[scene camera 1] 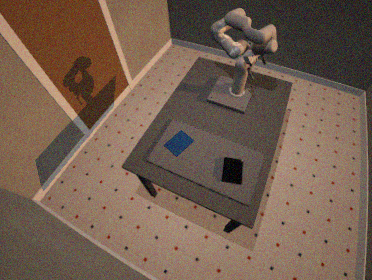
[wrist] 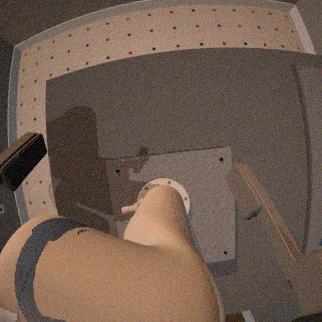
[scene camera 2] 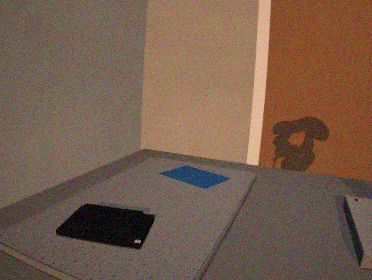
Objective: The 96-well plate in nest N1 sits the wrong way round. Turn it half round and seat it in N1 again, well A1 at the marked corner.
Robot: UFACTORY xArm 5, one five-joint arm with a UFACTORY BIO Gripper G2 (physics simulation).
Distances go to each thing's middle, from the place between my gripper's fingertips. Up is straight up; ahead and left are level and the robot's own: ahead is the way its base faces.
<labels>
Now: the black 96-well plate (scene camera 2: 110,220) 65 cm ahead of my hand, 24 cm below it and 4 cm to the right of it. Also, from my hand: black nest N1 (scene camera 2: 145,226): 65 cm ahead, 26 cm below, 4 cm to the right; flat blue rectangle (scene camera 2: 204,179): 54 cm ahead, 42 cm to the right, 26 cm below.
</labels>
